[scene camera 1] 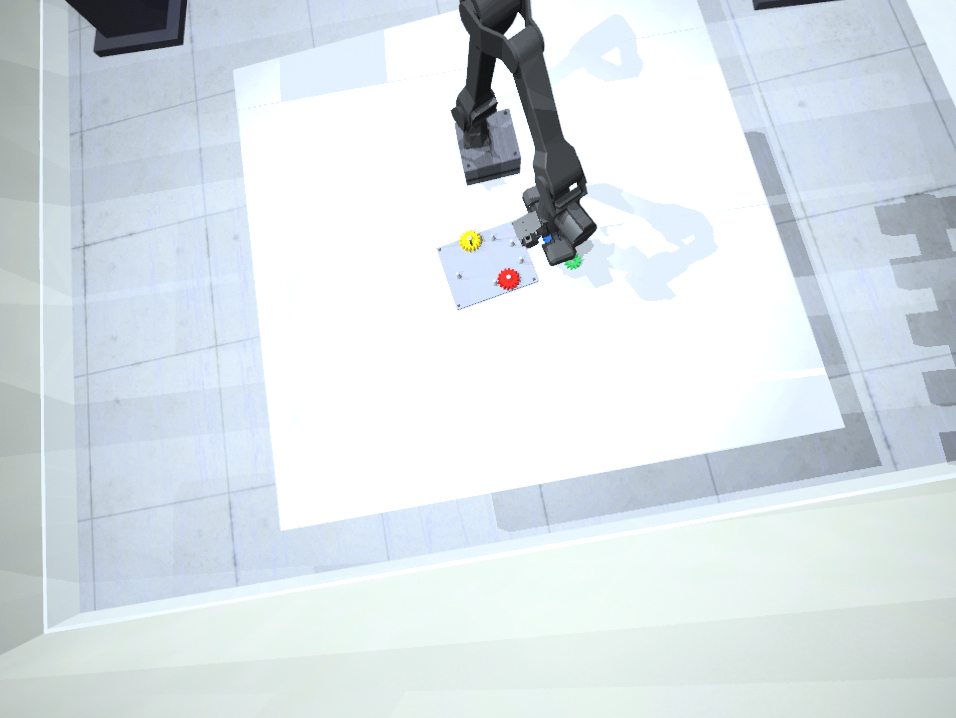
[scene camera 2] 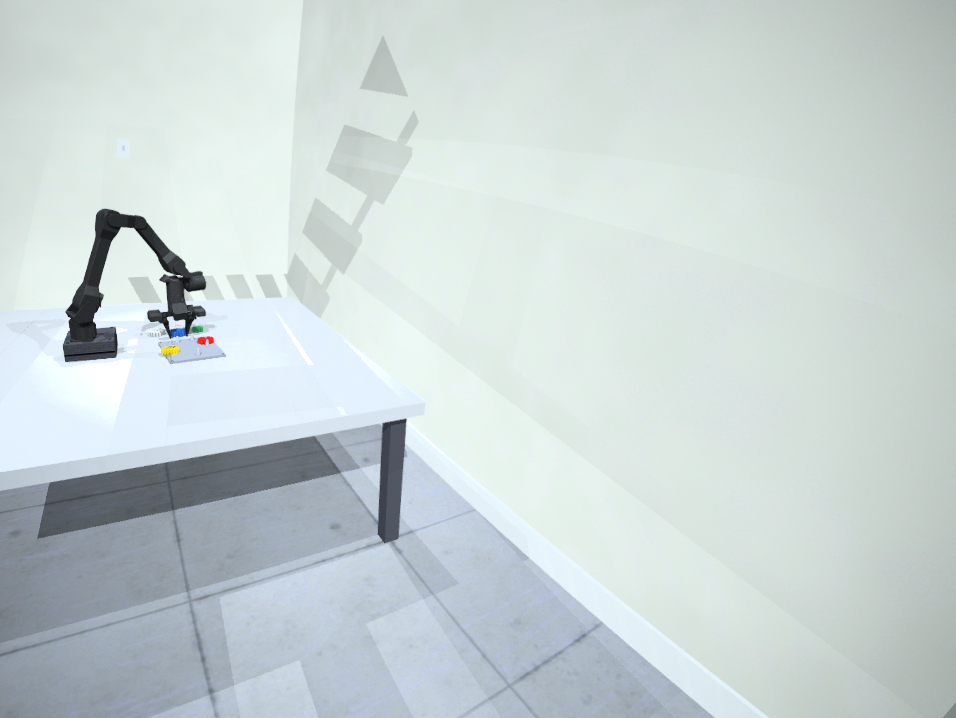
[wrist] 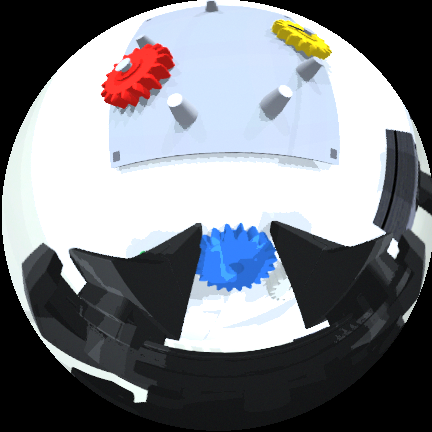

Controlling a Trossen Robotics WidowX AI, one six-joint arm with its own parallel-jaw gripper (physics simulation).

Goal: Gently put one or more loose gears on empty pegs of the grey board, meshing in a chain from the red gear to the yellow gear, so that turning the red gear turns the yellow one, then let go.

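Observation:
The grey board lies on the table. The red gear and yellow gear sit on its pegs; several other pegs are empty, such as a near peg. My gripper is beside the board, shut on the blue gear, with a finger at each side. Whether that gear touches the table is unclear. The loose green gear is mostly hidden in the wrist view.
A loose white gear lies near the blue one, partly behind a finger in the wrist view. The arm's base stands behind the board. The white table carries everything.

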